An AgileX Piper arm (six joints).
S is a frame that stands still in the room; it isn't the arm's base.
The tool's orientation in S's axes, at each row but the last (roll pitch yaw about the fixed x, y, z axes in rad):
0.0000, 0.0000, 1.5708
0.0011, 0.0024, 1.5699
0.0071, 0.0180, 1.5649
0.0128, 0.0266, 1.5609
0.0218, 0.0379, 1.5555
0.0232, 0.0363, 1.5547
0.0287, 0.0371, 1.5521
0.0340, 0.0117, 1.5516
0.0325, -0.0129, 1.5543
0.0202, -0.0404, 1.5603
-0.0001, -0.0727, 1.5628
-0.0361, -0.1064, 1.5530
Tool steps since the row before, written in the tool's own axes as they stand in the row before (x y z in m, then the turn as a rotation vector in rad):
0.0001, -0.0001, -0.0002, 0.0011, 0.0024, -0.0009
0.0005, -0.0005, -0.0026, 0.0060, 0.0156, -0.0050
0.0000, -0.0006, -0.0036, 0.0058, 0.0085, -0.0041
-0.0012, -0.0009, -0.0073, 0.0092, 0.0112, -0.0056
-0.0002, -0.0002, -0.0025, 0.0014, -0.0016, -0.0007
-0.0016, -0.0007, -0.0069, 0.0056, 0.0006, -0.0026
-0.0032, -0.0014, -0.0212, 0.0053, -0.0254, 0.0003
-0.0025, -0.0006, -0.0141, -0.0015, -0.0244, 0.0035
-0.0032, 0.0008, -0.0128, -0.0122, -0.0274, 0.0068
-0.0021, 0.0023, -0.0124, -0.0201, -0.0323, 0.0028
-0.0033, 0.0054, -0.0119, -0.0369, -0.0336, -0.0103
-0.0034, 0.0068, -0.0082, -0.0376, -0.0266, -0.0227
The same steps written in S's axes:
0.0001, 0.0001, -0.0002, -0.0024, 0.0011, -0.0009
0.0005, 0.0005, -0.0026, -0.0156, 0.0060, -0.0050
0.0006, -0.0001, -0.0036, -0.0085, 0.0058, -0.0041
0.0008, -0.0014, -0.0073, -0.0112, 0.0092, -0.0057
0.0001, -0.0003, -0.0025, 0.0016, 0.0013, -0.0008
0.0005, -0.0019, -0.0069, -0.0006, 0.0055, -0.0028
0.0007, -0.0040, -0.0211, 0.0255, 0.0048, -0.0006
0.0001, -0.0027, -0.0141, 0.0245, -0.0019, 0.0027
-0.0013, -0.0030, -0.0128, 0.0274, -0.0127, 0.0057
-0.0026, -0.0016, -0.0124, 0.0321, -0.0205, 0.0013
-0.0054, -0.0024, -0.0121, 0.0333, -0.0363, -0.0129
-0.0065, -0.0024, -0.0088, 0.0268, -0.0356, -0.0256

